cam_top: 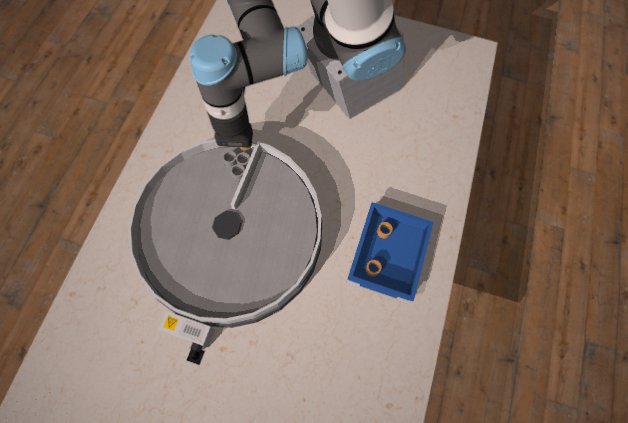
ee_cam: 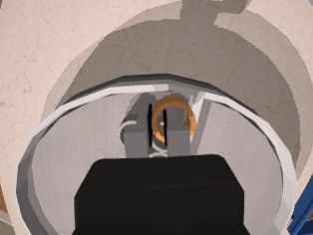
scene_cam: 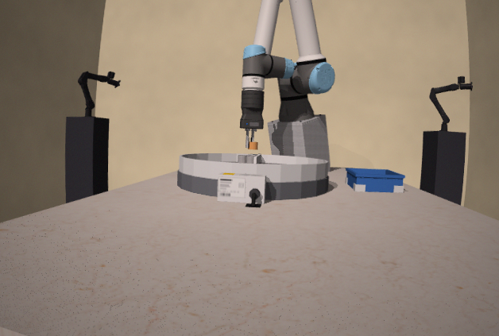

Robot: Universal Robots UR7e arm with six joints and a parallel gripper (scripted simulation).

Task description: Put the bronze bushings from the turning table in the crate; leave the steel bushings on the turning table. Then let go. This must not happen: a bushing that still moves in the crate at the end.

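The blue crate is 390 mm to the left of my hand, 140 mm ahead of it and 100 mm below it. From my hand the other things lie so: grey turning table 190 mm ahead, 70 mm below, 20 mm to the left.
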